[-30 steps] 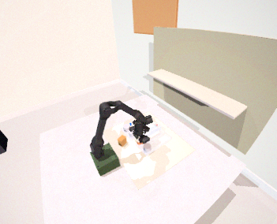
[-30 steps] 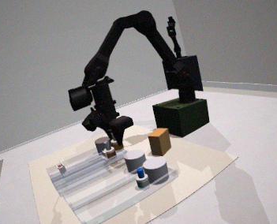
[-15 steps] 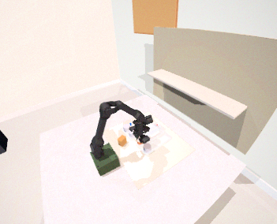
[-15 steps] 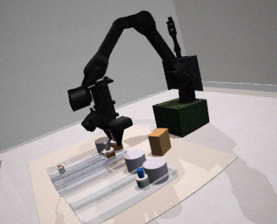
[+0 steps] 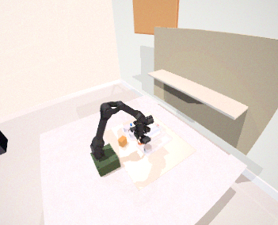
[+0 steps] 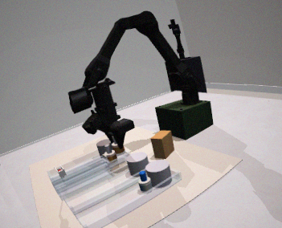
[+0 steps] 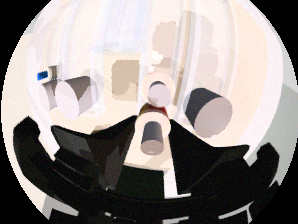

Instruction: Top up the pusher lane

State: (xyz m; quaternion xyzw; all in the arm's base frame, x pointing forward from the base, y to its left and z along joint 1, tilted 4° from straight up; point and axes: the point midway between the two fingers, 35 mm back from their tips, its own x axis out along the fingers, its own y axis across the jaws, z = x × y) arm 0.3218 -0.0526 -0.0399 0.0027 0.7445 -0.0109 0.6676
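My gripper tip is 14 cm short of the clear sprung lane, 2 cm to the right of it and 3 cm above it. Round my gripper tip: orange-brown box: 10 cm behind, 11 cm to the left, 1 cm below; then wall shelf: 51 cm ahead, 3 cm to the right, 32 cm above.
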